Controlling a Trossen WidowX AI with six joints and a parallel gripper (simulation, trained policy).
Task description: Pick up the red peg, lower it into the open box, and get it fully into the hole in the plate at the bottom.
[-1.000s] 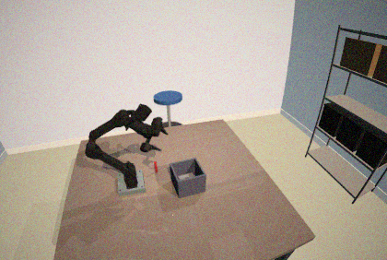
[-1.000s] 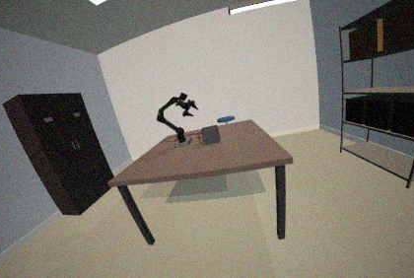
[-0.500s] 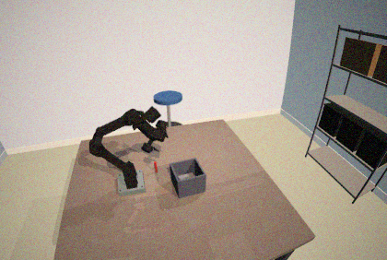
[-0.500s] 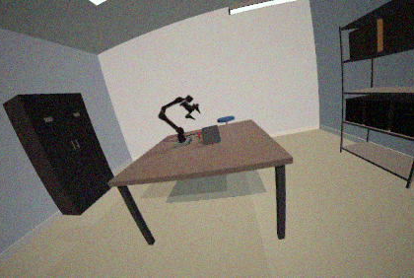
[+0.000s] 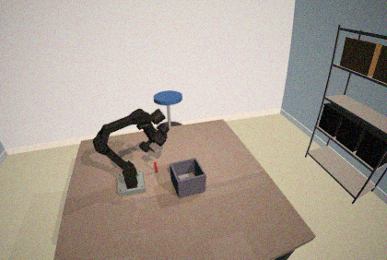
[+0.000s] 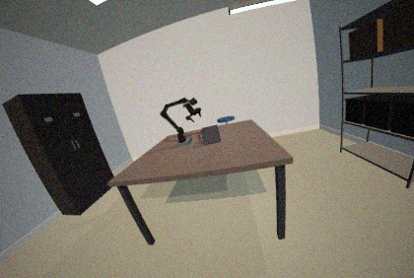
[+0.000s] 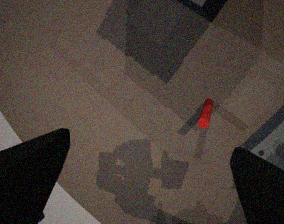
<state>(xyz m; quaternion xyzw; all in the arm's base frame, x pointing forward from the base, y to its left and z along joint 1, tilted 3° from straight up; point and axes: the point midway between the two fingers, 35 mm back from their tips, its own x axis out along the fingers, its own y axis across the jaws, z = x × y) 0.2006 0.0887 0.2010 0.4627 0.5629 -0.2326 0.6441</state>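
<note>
Right now the red peg is 18 cm below my gripper tip, 4 cm behind it and 3 cm to the left of it.
</note>
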